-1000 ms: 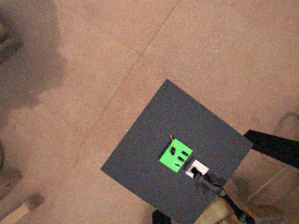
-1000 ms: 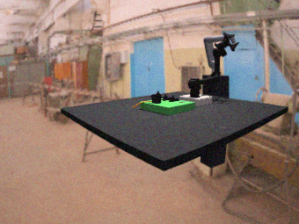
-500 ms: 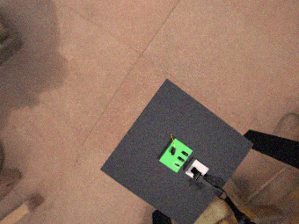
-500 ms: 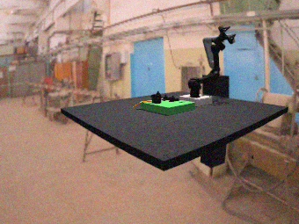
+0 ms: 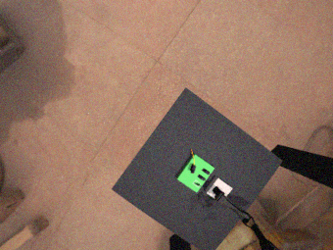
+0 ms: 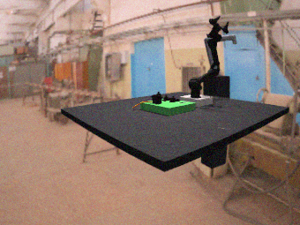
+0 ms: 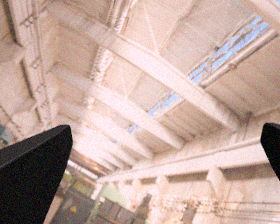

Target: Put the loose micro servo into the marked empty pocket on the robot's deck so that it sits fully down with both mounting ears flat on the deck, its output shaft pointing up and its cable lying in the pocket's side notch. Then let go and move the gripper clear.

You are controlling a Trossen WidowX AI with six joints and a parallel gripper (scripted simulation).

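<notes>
My gripper tip is now 670 mm above the green deck, 580 mm short of it and 30 mm to the left of it.
</notes>
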